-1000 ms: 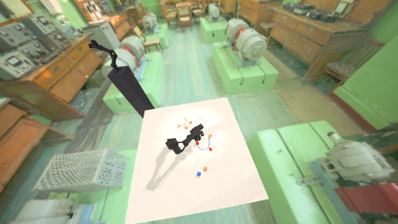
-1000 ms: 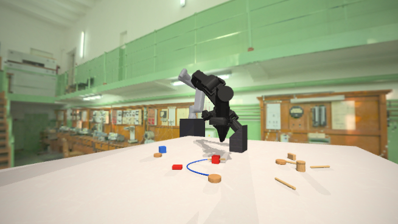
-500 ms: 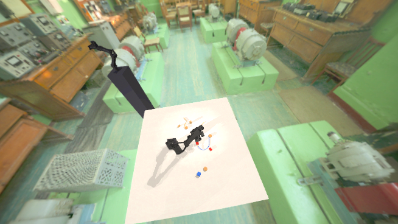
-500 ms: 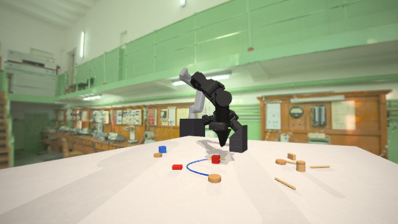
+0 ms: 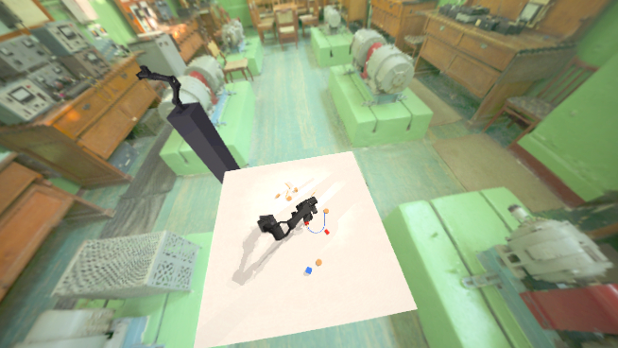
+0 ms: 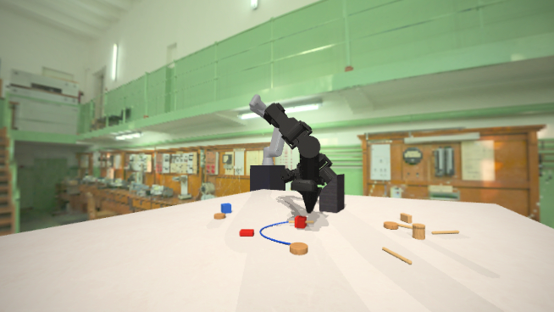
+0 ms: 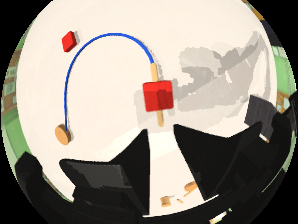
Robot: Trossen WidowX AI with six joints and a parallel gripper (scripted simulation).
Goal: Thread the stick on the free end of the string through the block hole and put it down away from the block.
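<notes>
Right now the red cube is 3 cm to the right of my gripper tip and 3 cm below it. From my gripper tip the other things lie so: thin wooden stick (1 cm ahead, 4 cm to the right, 3 cm below); flat red piece (16 cm ahead, 11 cm to the right, 4 cm below); round wooden button (16 cm ahead, 6 cm to the left, 4 cm below).
</notes>
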